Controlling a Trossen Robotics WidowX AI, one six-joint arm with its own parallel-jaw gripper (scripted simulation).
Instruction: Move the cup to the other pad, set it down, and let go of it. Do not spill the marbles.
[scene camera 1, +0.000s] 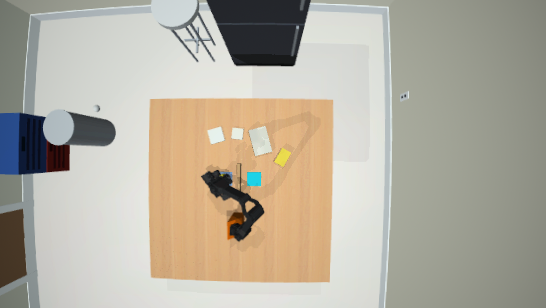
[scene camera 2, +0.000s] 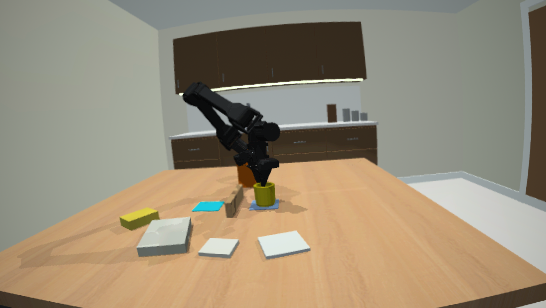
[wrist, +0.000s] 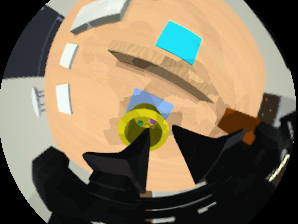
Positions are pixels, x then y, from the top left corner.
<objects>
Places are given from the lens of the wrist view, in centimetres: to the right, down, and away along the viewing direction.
my gripper (wrist: 160, 129): 2, 2, 10
olive-yellow cup (wrist: 128, 129): -3, 3, 10
cyan pad (wrist: 180, 41): 8, -16, 10
low wooden bar (wrist: 141, 57): -1, -8, 8
The marked spots on the olive-yellow cup and the cyan pad are 21 cm apart.
</objects>
